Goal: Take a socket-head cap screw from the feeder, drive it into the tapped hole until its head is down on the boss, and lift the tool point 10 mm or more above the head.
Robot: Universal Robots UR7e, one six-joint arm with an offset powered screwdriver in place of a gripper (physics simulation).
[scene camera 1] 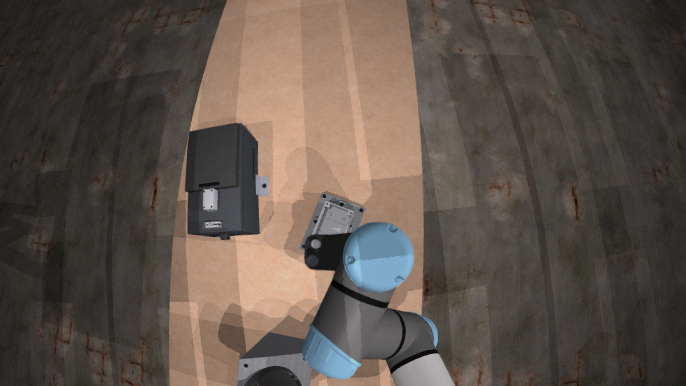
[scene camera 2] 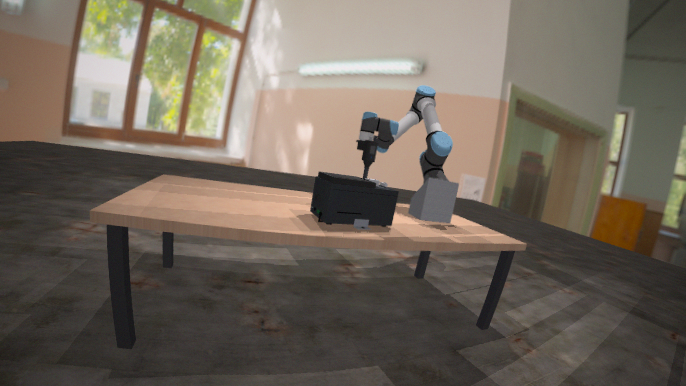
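The dark screw feeder [scene camera 1: 214, 160] [scene camera 2: 355, 202] stands on the table. A small light metal block [scene camera 1: 210, 199] is on its lower front. The grey rectangular workpiece [scene camera 1: 311, 227] lies to the right of the feeder, turned at an angle. My screwdriver [scene camera 2: 366, 176] points straight down behind the feeder in scene camera 2; its tip end is partly hidden by the feeder's top edge. From above, its black housing [scene camera 1: 327, 252] covers the workpiece's lower end. The tapped hole and any screw at the tip cannot be made out. Height and contact at the tip cannot be told.
A small bracket [scene camera 1: 262, 185] [scene camera 2: 361, 224] sticks out from the feeder's side. The robot's base block [scene camera 1: 250, 369] [scene camera 2: 435, 201] stands on the wooden table [scene camera 1: 325, 75] [scene camera 2: 200, 210]. The arm's blue-capped wrist [scene camera 1: 378, 257] [scene camera 2: 370, 115] is above and beside the workpiece.
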